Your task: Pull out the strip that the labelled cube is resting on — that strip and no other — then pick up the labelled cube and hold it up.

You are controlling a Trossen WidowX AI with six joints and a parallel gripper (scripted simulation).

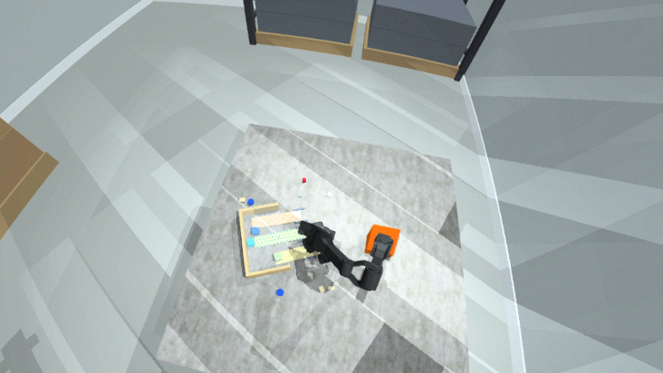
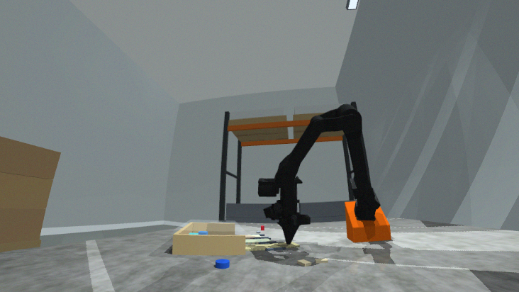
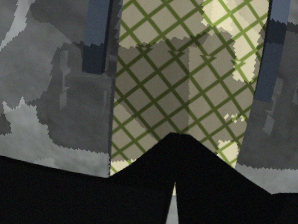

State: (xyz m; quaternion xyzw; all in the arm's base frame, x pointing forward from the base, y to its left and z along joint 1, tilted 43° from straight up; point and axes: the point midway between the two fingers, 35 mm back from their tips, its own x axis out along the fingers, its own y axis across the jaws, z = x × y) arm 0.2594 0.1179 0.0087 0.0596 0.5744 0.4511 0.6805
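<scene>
My gripper tip is now 80 mm short of the yellow-green cross-hatched strip and 50 mm to the right of it. Round my gripper tip: labelled cube: 160 mm ahead, 110 mm to the left, 20 mm above; then red peg: 190 mm ahead, 330 mm to the right, 10 mm above.
</scene>
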